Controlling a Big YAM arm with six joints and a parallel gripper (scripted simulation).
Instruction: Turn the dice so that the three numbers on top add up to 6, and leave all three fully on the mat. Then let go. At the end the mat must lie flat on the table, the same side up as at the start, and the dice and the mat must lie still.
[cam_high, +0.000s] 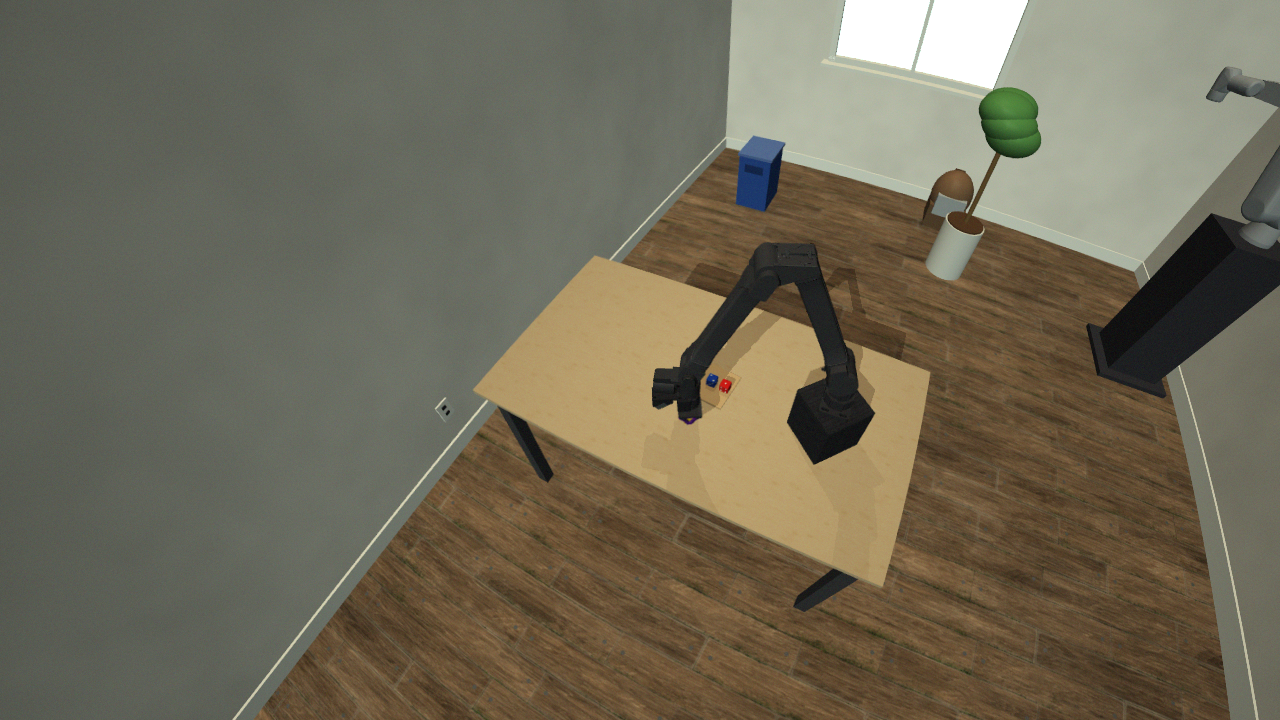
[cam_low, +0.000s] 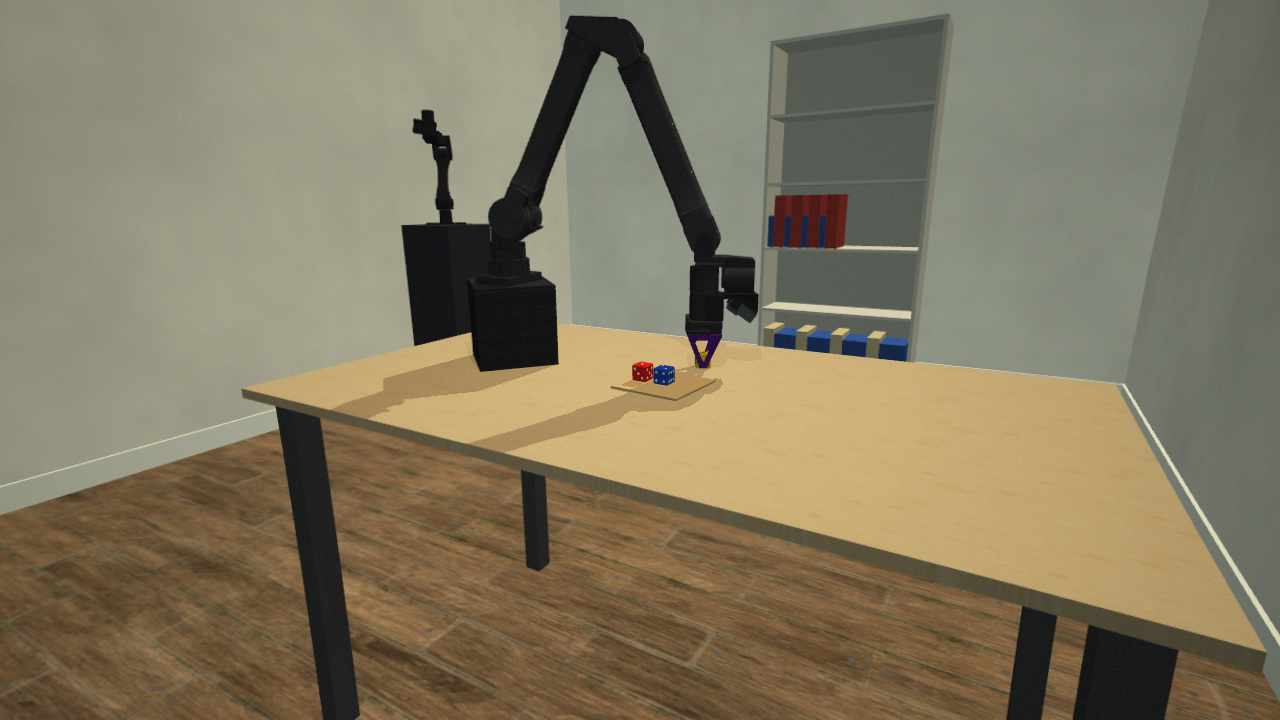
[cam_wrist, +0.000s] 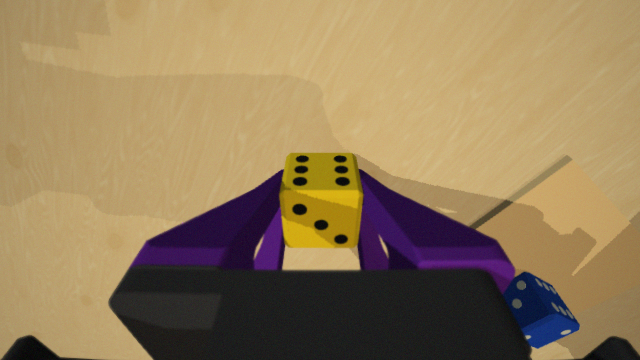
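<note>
Now: hand 15 cm to the left of the blue die, 2 cm past it and 1 cm below it. From my hand the other things lie so: red die (15 cm to the right, 6 cm behind, 1 cm above); then yellow die (1 cm above); then tan mat (15 cm to the right, 2 cm behind, 1 cm below).
</note>
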